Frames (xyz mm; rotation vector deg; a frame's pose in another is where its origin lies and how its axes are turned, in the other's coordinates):
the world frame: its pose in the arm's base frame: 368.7 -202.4 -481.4 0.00 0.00 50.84
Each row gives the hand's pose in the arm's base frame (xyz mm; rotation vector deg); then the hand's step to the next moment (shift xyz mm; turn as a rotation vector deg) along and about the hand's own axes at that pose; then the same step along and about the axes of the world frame.
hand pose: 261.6 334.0 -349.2 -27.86 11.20 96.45
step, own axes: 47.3 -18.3 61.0 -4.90 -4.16 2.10
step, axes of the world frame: 54.7 43.8 37.2 0.39 -4.99 4.55
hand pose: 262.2 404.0 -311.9 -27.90 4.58 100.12
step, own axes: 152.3 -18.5 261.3 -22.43 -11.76 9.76
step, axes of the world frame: 125.8 203.6 185.8 -3.93 -18.51 19.46
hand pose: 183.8 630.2 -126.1 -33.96 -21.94 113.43
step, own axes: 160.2 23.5 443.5 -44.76 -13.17 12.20
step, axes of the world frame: -109.2 332.0 317.5 -13.62 -37.12 27.61
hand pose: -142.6 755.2 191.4 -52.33 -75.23 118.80
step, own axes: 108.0 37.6 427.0 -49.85 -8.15 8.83
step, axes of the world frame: -390.5 196.1 66.7 -13.06 -43.74 23.35
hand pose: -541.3 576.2 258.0 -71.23 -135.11 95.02
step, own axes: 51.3 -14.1 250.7 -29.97 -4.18 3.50
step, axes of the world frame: -225.8 8.1 -121.0 -5.92 -26.26 14.26
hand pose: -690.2 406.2 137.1 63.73 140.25 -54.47
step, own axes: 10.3 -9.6 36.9 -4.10 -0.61 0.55
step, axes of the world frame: -27.4 -3.8 -28.2 -0.88 -3.61 1.92
